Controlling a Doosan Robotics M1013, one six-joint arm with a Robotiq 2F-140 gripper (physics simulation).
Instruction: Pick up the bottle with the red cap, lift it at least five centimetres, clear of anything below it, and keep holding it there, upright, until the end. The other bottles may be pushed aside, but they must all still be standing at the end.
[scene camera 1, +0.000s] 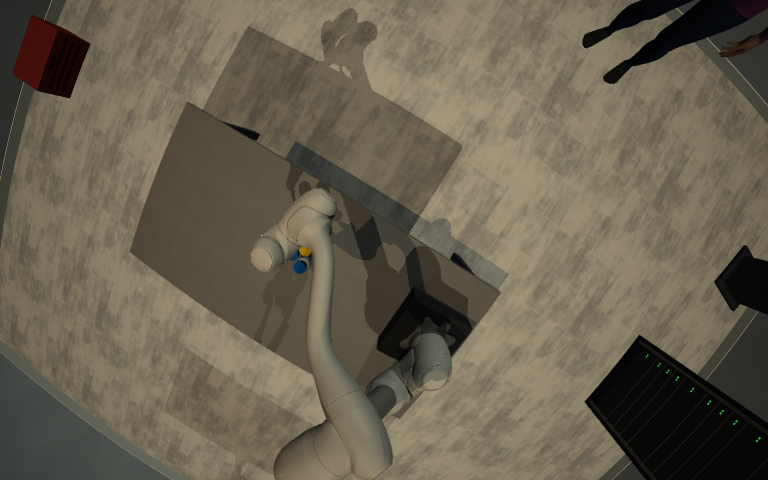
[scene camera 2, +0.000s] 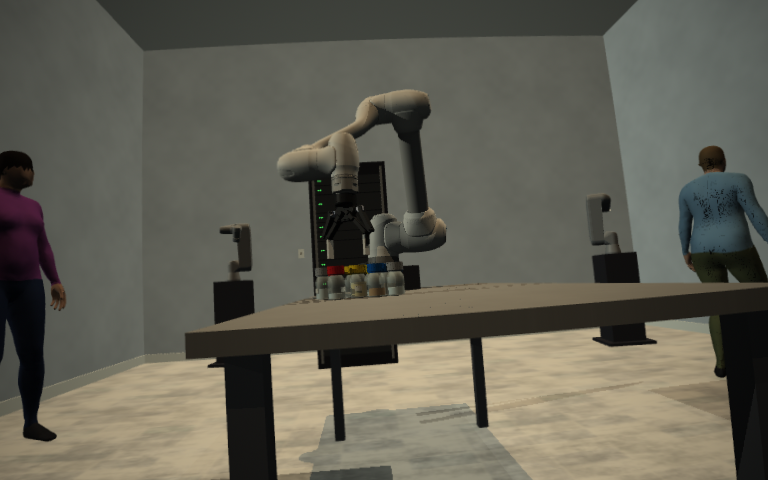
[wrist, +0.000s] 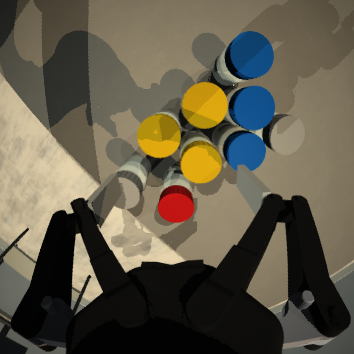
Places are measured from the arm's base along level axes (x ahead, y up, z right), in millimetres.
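Pixels of known places: gripper, fingertip midpoint: (scene camera 2: 348, 257) (wrist: 176, 179); arm's base at its link origin: (scene camera 1: 427, 341).
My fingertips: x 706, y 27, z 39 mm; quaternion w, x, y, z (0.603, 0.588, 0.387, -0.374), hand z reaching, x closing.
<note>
For each thing: its top centre in the pictures, then the offset to it from my fingertips.
- red-capped bottle at its top centre: (wrist: 175, 208) (scene camera 2: 335, 266) dx +53, dy -30, dz +33 mm
- pale-capped bottle at its top centre: (wrist: 121, 193) (scene camera 2: 322, 267) dx -7, dy -30, dz +89 mm
- nearest blue cap at its top centre: (wrist: 246, 153) (scene camera 2: 375, 263) dx +24, dy -30, dz -91 mm
- yellow-capped bottle at its top centre: (wrist: 201, 164) (scene camera 2: 357, 265) dx +9, dy -30, dz -31 mm
- pale cap at its top centre: (wrist: 287, 135) (scene camera 2: 394, 262) dx +29, dy -30, dz -154 mm
The red-capped bottle (scene camera 2: 335, 270) (wrist: 176, 207) stands upright at the near edge of the cluster in the wrist view; the arm hides it in scene camera 1. My gripper (scene camera 2: 348, 251) (wrist: 176, 179) is open and empty, pointing down, its fingertips a little above the caps. In the wrist view the red cap lies between the fingers' lines. The left finger overlaps a pale-capped bottle (wrist: 129, 192), and the right fingertip meets the edge of the nearest blue cap (wrist: 245, 150). A yellow-capped bottle (wrist: 201, 162) stands close behind the red one. All bottles in view stand upright.
Two more yellow caps (wrist: 159, 135) (wrist: 204, 105), two more blue caps (wrist: 254, 107) (wrist: 250, 55) and another pale cap (wrist: 287, 134) are farther back. The bottles stand on the table (scene camera 1: 198, 198) (scene camera 2: 481, 322). Another robot arm (scene camera 1: 433, 359) is by the table's corner.
</note>
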